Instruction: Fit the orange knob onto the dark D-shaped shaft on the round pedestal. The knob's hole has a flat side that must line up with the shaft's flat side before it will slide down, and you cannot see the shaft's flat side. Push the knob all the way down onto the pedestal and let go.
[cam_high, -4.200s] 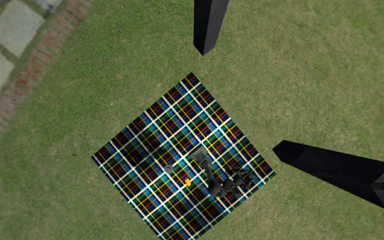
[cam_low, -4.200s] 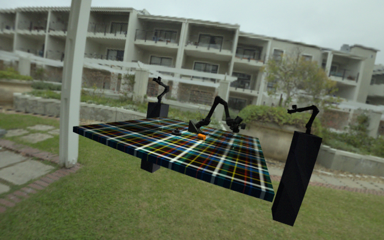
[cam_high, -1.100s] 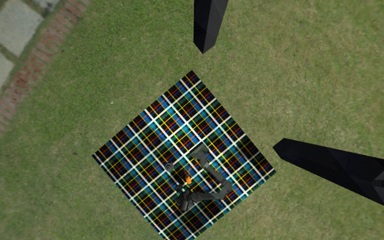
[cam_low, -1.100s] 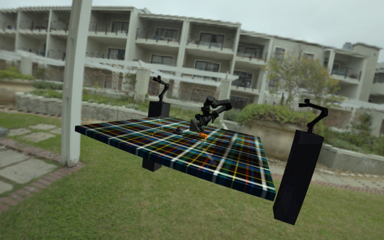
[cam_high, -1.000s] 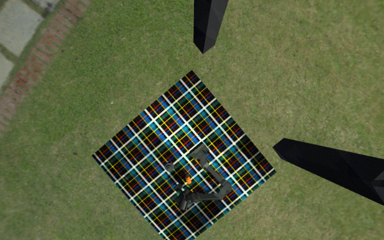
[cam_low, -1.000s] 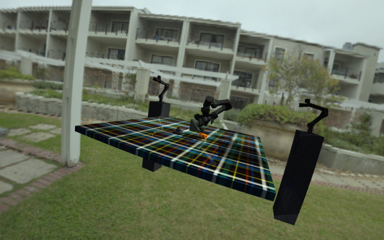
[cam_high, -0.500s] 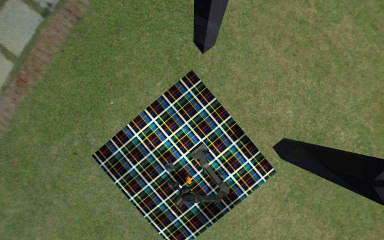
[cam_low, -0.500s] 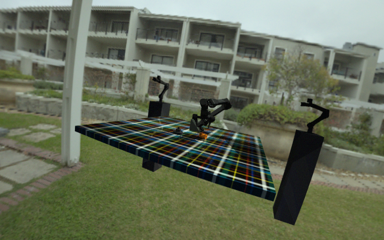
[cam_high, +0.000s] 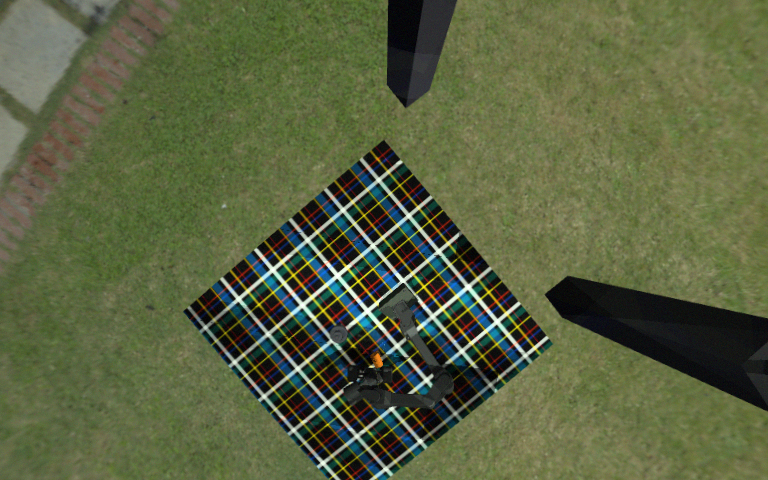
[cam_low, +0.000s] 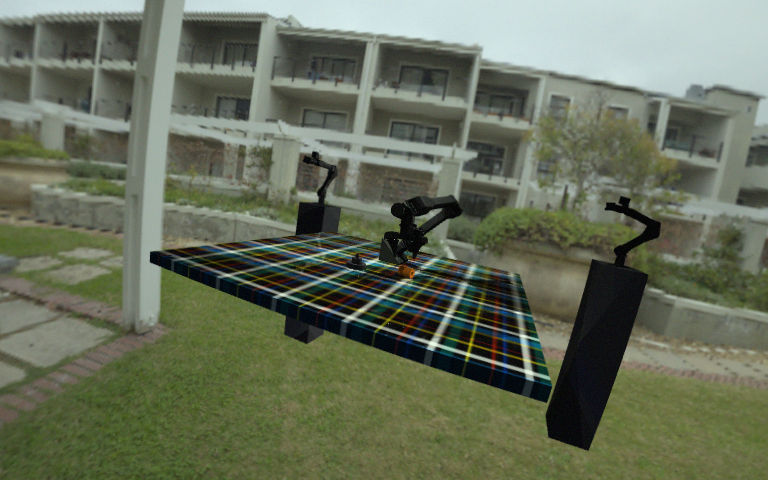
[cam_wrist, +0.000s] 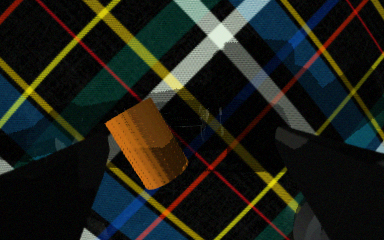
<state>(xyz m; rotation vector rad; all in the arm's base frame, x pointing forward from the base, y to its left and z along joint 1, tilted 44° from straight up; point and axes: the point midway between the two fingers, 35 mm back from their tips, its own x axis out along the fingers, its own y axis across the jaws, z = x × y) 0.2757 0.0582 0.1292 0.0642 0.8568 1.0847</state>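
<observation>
The orange knob lies 3 cm behind my gripper tip, 1 cm to the left of it and 6 cm below it. The rest, counted from my gripper tip: round dark pedestal 4 cm ahead, 20 cm to the right, 5 cm below.
</observation>
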